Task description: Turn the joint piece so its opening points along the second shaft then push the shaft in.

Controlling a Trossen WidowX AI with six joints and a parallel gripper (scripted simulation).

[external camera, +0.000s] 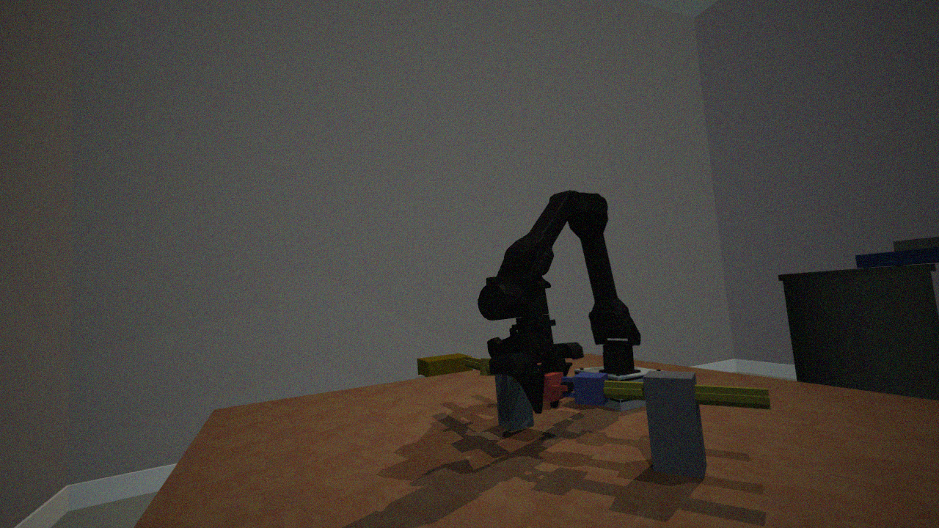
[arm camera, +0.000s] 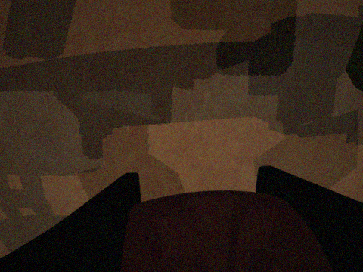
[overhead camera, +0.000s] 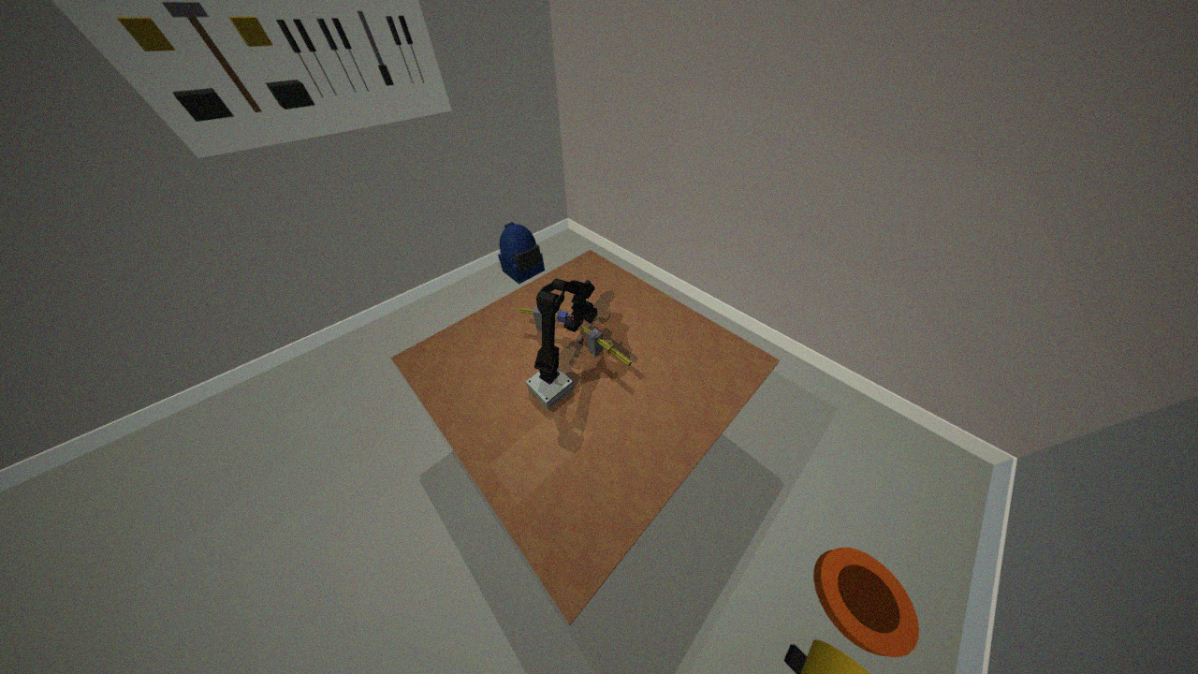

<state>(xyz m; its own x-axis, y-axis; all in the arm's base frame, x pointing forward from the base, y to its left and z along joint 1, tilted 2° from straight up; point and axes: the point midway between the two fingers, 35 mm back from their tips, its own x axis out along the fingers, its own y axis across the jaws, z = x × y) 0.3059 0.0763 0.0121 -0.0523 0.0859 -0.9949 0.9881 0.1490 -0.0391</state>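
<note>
Now: the red piece 40 mm above my gripper tip and 10 mm to the left of it.
</note>
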